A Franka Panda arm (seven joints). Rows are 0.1 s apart.
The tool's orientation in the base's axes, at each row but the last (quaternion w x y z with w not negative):
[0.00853, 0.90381, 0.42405, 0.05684]
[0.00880, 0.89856, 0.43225, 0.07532]
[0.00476, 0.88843, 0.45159, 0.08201]
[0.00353, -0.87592, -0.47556, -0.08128]
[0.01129, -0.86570, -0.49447, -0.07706]
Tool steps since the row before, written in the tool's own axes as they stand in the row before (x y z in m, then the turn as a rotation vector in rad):
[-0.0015, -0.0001, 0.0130, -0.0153, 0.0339, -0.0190]
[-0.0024, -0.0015, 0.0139, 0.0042, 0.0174, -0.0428]
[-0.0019, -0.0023, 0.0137, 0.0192, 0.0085, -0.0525]
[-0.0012, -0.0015, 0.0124, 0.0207, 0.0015, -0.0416]
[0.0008, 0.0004, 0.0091, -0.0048, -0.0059, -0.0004]
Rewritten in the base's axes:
[0.0004, -0.0007, -0.0131, 0.0142, -0.0341, 0.0196]
[-0.0007, -0.0002, -0.0142, 0.0100, -0.0097, 0.0443]
[-0.0009, 0.0007, -0.0140, 0.0100, 0.0069, 0.0552]
[-0.0002, 0.0009, -0.0125, 0.0065, 0.0129, 0.0442]
[0.0019, 0.0014, -0.0089, -0.0075, -0.0011, -0.0006]

